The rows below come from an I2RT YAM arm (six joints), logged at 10 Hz.
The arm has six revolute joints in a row. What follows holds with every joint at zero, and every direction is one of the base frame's.
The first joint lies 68 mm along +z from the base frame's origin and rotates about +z.
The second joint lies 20 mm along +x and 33.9 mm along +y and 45.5 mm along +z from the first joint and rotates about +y.
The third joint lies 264 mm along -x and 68.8 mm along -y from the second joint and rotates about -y.
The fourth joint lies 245 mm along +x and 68.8 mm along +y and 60 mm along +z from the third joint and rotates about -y.
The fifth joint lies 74 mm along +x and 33.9 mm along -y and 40.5 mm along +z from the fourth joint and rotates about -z.
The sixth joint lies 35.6 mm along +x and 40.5 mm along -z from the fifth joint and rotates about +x.
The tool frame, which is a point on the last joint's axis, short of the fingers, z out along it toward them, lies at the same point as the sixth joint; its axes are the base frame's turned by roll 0, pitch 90 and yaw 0 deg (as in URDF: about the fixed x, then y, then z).
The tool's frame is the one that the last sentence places.
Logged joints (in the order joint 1, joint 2, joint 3, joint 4, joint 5, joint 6), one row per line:
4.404, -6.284, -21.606, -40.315, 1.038, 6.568
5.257, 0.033, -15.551, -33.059, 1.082, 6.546
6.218, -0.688, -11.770, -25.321, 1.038, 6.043
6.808, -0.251, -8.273, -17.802, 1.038, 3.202
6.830, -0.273, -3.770, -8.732, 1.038, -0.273
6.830, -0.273, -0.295, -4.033, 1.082, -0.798
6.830, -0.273, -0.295, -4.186, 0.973, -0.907
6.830, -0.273, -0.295, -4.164, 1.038, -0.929
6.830, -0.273, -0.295, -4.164, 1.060, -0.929
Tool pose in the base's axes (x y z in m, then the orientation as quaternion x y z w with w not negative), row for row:
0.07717, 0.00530, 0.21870, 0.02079, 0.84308, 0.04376, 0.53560
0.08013, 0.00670, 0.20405, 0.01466, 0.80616, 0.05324, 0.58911
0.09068, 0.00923, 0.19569, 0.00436, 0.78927, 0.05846, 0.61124
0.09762, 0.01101, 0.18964, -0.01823, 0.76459, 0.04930, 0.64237
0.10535, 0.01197, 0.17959, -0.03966, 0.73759, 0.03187, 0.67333
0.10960, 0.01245, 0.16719, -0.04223, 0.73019, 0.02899, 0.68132
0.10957, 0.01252, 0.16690, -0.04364, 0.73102, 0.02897, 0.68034
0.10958, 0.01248, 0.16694, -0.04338, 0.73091, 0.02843, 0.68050
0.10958, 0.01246, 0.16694, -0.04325, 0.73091, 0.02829, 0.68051
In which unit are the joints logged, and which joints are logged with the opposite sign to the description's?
The joints are logged in degrees. Opposite sign: joint 2, joint 3.
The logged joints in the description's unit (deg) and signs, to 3 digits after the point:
4.404, 6.284, 21.606, -40.315, 1.038, 6.568
5.257, -0.033, 15.551, -33.059, 1.082, 6.546
6.218, 0.688, 11.770, -25.321, 1.038, 6.043
6.808, 0.251, 8.273, -17.802, 1.038, 3.202
6.830, 0.273, 3.770, -8.732, 1.038, -0.273
6.830, 0.273, 0.295, -4.033, 1.082, -0.798
6.830, 0.273, 0.295, -4.186, 0.973, -0.907
6.830, 0.273, 0.295, -4.164, 1.038, -0.929
6.830, 0.273, 0.295, -4.164, 1.060, -0.929

